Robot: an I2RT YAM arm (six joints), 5 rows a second.
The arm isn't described. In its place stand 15 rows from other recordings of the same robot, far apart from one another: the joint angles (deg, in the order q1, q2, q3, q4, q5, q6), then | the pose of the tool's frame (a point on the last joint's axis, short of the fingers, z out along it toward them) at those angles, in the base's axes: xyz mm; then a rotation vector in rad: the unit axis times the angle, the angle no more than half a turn.
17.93 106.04 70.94 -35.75 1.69 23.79 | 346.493 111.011 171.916 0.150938 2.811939 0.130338
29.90 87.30 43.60 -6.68 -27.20 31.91 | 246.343 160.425 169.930 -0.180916 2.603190 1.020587
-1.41 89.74 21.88 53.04 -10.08 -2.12 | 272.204 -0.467 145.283 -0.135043 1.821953 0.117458
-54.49 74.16 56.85 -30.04 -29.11 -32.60 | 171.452 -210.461 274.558 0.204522 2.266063 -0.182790
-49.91 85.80 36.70 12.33 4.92 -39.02 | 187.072 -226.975 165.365 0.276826 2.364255 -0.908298
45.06 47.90 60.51 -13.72 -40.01 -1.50 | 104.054 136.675 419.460 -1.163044 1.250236 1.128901
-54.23 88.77 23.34 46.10 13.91 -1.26 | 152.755 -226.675 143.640 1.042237 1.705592 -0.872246
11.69 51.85 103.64 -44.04 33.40 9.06 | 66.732 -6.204 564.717 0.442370 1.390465 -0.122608
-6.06 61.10 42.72 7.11 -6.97 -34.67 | 250.114 -22.208 302.943 -0.526501 1.704513 -0.406954
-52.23 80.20 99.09 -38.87 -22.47 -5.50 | 187.096 -219.249 473.211 0.507002 1.835194 -0.309621
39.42 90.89 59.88 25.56 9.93 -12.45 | 292.484 232.474 292.315 -0.609435 1.553564 0.212153
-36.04 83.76 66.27 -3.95 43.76 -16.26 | 257.061 -217.490 323.084 0.883801 1.878239 -1.323209
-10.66 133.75 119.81 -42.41 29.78 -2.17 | 500.801 -112.257 216.095 0.388286 2.496087 -0.750393
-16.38 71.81 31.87 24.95 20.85 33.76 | 253.136 -87.613 225.281 0.992194 1.521606 -0.118565
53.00 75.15 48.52 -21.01 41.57 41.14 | 178.977 198.260 238.143 0.091703 2.155083 0.053734
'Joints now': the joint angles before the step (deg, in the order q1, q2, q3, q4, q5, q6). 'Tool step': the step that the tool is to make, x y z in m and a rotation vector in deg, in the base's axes. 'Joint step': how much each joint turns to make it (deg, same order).
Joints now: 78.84 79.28 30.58 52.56 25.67 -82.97
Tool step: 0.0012 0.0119 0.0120 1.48 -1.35 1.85
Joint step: 0.01 1.58 3.44 0.26 -1.92 -0.96
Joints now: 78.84 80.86 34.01 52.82 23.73 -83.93
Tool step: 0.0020 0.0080 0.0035 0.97 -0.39 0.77
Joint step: -0.18 1.77 1.86 0.97 -0.97 -0.09
